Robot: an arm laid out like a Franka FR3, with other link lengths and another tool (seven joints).
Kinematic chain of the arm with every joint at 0, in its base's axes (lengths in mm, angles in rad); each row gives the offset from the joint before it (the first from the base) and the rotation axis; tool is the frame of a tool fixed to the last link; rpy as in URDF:
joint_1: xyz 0 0 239.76 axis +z
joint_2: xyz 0 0 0 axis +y
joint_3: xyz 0 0 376.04 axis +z
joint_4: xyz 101.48 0 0 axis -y
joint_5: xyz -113.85 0 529.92 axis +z
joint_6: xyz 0 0 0 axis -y
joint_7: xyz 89.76 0 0 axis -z
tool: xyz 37 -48 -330.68 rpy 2.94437 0 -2.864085
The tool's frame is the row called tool.
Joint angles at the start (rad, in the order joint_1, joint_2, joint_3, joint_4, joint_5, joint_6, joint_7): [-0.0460, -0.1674, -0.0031, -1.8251, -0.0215, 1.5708, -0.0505]
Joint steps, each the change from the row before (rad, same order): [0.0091, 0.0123, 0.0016, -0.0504, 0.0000, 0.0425, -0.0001]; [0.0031, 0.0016, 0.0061, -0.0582, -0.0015, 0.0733, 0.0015]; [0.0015, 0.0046, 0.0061, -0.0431, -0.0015, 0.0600, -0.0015]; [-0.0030, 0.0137, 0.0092, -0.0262, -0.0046, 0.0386, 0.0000]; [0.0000, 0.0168, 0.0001, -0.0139, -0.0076, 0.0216, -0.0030]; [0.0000, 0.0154, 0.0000, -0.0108, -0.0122, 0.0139, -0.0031]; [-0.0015, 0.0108, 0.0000, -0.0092, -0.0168, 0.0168, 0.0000]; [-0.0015, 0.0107, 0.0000, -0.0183, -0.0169, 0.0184, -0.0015]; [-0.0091, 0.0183, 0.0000, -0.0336, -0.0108, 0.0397, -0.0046]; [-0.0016, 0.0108, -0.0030, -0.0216, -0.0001, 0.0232, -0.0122]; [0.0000, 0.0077, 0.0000, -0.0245, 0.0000, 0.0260, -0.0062]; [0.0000, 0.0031, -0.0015, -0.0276, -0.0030, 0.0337, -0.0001]
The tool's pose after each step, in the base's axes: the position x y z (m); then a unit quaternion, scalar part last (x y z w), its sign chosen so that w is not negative. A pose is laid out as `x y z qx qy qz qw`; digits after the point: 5 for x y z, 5 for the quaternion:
0.67382 -0.07897 0.31901 0.13909 -0.98317 -0.09661 0.06858
0.68079 -0.07324 0.28796 0.14432 -0.98306 -0.09401 0.06263
0.68687 -0.06837 0.26324 0.15011 -0.98274 -0.09171 0.05730
0.69082 -0.06542 0.24115 0.15402 -0.98229 -0.08901 0.05878
0.69282 -0.06735 0.22315 0.15642 -0.98181 -0.08646 0.06411
0.69310 -0.07062 0.20759 0.15932 -0.98121 -0.08204 0.07146
0.69475 -0.07625 0.19683 0.16128 -0.98124 -0.07472 0.07459
0.69286 -0.08162 0.18062 0.16407 -0.98071 -0.06818 0.08145
0.68951 -0.08982 0.15121 0.16487 -0.98015 -0.06561 0.08848
0.68624 -0.09189 0.13237 0.16928 -0.97878 -0.06760 0.09357
0.68244 -0.09092 0.11433 0.17320 -0.97767 -0.06896 0.09696
0.67947 -0.09180 0.09858 0.17466 -0.97759 -0.06813 0.09577

